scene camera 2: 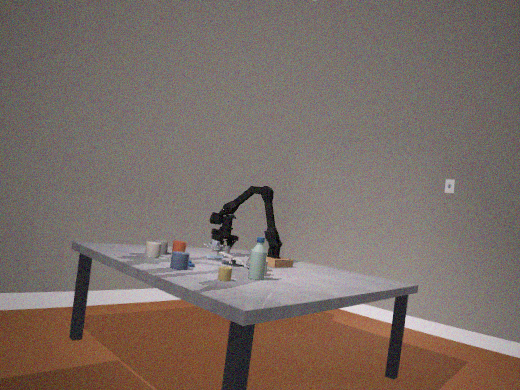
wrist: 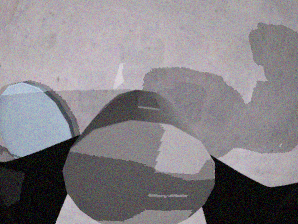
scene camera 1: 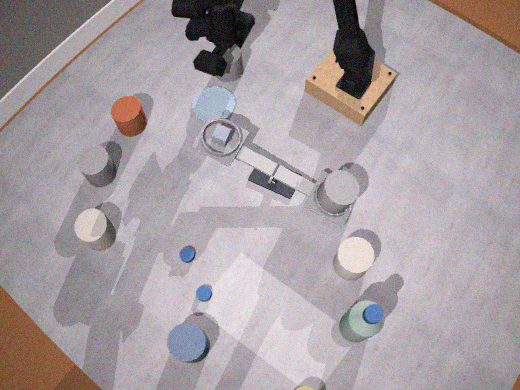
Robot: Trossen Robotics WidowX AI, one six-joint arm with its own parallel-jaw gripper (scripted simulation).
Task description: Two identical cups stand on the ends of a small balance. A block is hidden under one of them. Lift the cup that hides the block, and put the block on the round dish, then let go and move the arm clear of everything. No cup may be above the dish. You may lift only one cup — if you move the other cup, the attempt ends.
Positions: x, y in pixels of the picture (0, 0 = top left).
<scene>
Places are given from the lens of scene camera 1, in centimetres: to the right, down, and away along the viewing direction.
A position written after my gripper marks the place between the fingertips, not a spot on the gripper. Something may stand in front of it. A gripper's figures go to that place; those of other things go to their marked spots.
my gripper [scene camera 1: 228, 64]: -8, -32, 108
grey cup [scene camera 1: 340, 189]: 15, -1, 87
orange cylinder [scene camera 1: 127, 112]: -29, -18, 98
The marked spots on the grey cup and the orange cylinder are 49 cm apart.
</scene>
